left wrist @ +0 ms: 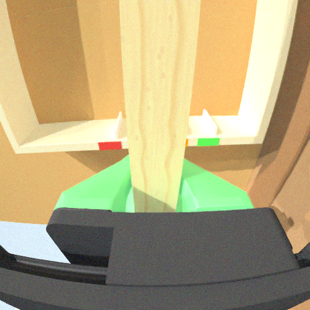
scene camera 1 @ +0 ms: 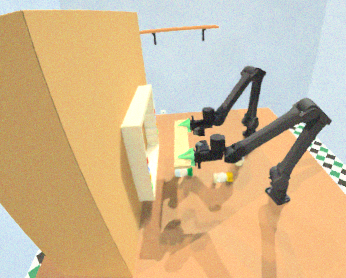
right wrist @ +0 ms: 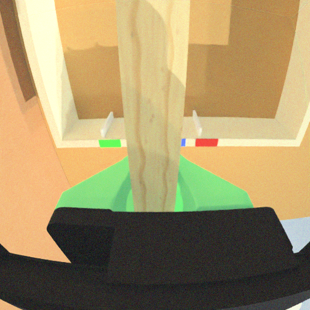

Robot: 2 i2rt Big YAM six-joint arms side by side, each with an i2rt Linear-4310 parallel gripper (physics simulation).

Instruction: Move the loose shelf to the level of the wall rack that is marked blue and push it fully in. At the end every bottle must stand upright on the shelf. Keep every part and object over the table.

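The loose shelf (scene camera 1: 182, 142) (left wrist: 160, 90) (right wrist: 152, 90) is a pale wooden board held in front of the pale wall rack (scene camera 1: 137, 165) (left wrist: 55, 136) (right wrist: 250, 131), with a gap in the scene view. My left gripper (scene camera 1: 181, 156) (left wrist: 153, 154) and right gripper (scene camera 1: 181, 124) (right wrist: 155, 192) are shut on it. In the right wrist view a sliver of the blue mark (right wrist: 183, 142) shows beside the board, near the red mark (right wrist: 206, 142). The board hides the blue mark in the left wrist view. A green-capped bottle (scene camera 1: 183, 172) and a yellow-capped bottle (scene camera 1: 223, 177) lie on their sides; a third bottle (scene camera 1: 240, 162) is partly hidden.
The rack hangs on a large wooden panel (scene camera 1: 85, 100) at the left. The brown table (scene camera 1: 220, 230) lies under both arms. An orange wall rail (scene camera 1: 180, 29) is high at the back. A small white object (scene camera 1: 163, 112) is near the table's far edge.
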